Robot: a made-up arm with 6 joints. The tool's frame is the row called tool.
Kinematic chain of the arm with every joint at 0, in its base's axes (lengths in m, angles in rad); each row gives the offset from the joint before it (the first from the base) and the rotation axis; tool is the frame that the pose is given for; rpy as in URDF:
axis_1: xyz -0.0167 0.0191 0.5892 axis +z
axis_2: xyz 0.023 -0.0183 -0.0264 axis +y
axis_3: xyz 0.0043 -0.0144 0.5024 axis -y
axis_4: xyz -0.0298 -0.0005 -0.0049 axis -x
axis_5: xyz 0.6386 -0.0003 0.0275 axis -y
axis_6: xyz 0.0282 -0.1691 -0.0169 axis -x
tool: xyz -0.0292 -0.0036 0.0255 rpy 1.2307 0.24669 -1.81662
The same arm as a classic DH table. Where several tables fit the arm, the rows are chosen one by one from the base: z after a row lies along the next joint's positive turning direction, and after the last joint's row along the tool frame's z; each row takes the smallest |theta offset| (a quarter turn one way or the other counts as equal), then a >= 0, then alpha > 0; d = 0 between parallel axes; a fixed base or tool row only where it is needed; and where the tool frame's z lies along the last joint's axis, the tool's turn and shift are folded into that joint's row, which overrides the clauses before.
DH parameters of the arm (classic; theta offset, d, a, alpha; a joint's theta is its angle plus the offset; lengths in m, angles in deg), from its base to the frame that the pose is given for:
base (fixed): -48.84 0 -0.0254 0
axis_1: 48.84 0.5628 0.023 -90
axis_2: -89.51 0 0.5024 180
axis_3: 0.49 0.0332 -0.0049 -90
axis_4: 0 -0.6088 0.0275 90
axis_5: 0 0.1694 -0.0169 -90
axis_6: -65.06 -0.0556 0.014 -20.9
tool (fixed): -41.42 0.0606 0 0

